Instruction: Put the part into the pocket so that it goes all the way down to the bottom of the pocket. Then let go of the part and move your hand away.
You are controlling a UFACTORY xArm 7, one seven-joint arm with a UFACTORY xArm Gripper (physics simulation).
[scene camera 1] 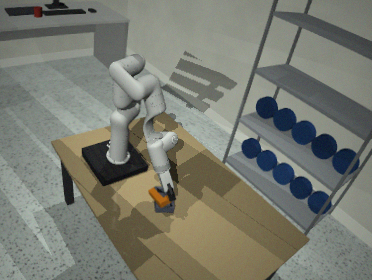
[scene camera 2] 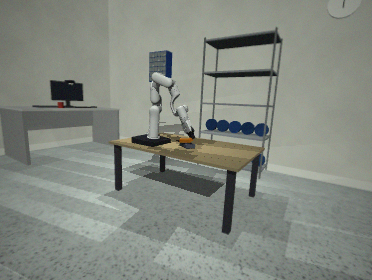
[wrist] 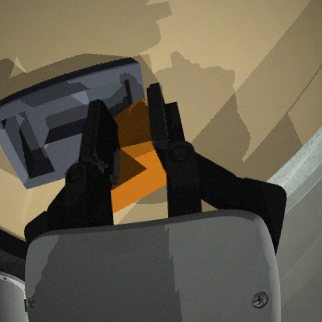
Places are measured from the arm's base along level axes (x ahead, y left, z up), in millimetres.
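Pixels of known places: gripper, fingertip midpoint: [scene camera 1: 172, 198] [scene camera 2: 192, 138] [wrist: 131, 107]; arm's base at its link origin: [scene camera 1: 118, 156] [scene camera 2: 153, 137] [wrist: 1, 284].
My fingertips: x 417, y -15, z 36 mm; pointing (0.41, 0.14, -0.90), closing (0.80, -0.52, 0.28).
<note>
Ahead of a thing's pixels: the offset from my fingertips to its middle. Level surfaces: height alone.
The orange part {24 mm right, 54 mm back, 13 mm down} [scene camera 1: 159, 197] [scene camera 2: 185, 140] [wrist: 155, 170] is held between the two black fingers of my gripper [scene camera 1: 171, 192] [scene camera 2: 192, 134] [wrist: 131, 107], which is shut on it. The dark grey-blue block with the pocket {14 mm left, 57 mm back, 65 mm down} [scene camera 1: 164, 208] [scene camera 2: 188, 146] [wrist: 67, 156] lies on the table. The part is outside the pocket, higher than the block, and overlaps one edge of it in scene camera 1. In the wrist view the pocket opening shows left of the fingers, and the left finger covers some of the block. The fingers hide the part's middle.
The wooden table {83 mm down} [scene camera 1: 235, 240] [scene camera 2: 225, 156] carries the arm's black base plate [scene camera 1: 107, 176] [scene camera 2: 145, 141]. A shelf rack [scene camera 1: 245, 90] [scene camera 2: 202, 80] with blue round objects stands behind the table. A grey desk [scene camera 1: 110, 42] [scene camera 2: 15, 132] stands farther off.
</note>
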